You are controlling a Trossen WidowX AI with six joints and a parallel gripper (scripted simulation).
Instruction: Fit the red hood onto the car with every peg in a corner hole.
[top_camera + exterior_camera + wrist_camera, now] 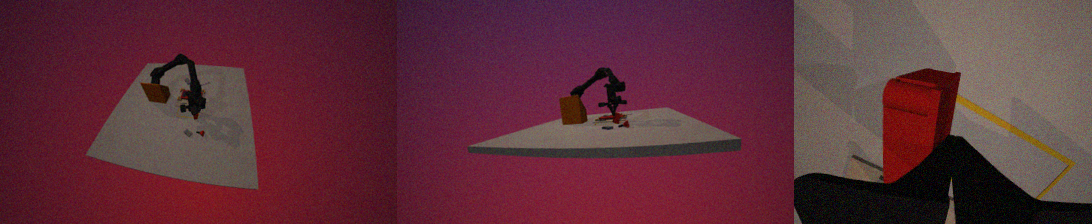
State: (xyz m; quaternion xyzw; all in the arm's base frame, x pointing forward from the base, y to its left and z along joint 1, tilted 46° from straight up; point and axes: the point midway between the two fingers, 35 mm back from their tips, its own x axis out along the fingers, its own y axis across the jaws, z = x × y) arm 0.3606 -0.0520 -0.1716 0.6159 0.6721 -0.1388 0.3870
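Right now the red hood is 1 cm ahead of my gripper tip, 2 cm to the left of it and 1 cm below it. From my gripper tip the other things lie so: pale jig 5 cm behind, 22 cm to the left, 4 cm below.
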